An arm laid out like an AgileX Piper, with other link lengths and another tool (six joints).
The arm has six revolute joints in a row. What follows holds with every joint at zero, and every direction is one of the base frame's.
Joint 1 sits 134.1 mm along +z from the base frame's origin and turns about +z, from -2.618 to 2.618 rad.
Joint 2 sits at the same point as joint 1 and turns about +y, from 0 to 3.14 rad.
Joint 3 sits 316.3 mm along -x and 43.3 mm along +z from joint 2 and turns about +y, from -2.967 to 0 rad.
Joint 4 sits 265.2 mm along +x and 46.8 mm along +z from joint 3 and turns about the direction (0.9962, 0, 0.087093), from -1.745 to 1.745 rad.
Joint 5 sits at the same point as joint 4 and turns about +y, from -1.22 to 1.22 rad.
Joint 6 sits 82.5 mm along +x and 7.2 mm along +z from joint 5 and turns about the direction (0.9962, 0, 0.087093), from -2.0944 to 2.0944 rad.
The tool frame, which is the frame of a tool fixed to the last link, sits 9.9 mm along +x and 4 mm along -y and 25 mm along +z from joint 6; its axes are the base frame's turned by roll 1.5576, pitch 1.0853 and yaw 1.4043 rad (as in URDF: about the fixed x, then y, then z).
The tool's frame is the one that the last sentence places.
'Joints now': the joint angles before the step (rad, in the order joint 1, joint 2, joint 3, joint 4, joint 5, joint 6). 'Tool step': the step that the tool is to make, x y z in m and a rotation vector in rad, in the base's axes. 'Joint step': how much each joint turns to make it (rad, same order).
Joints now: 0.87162 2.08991 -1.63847 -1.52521 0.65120 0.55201
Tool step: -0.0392 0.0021 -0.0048 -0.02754 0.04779 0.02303
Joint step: 0.06732 -0.07151 0.12129 0.03497 0.03317 0.00111
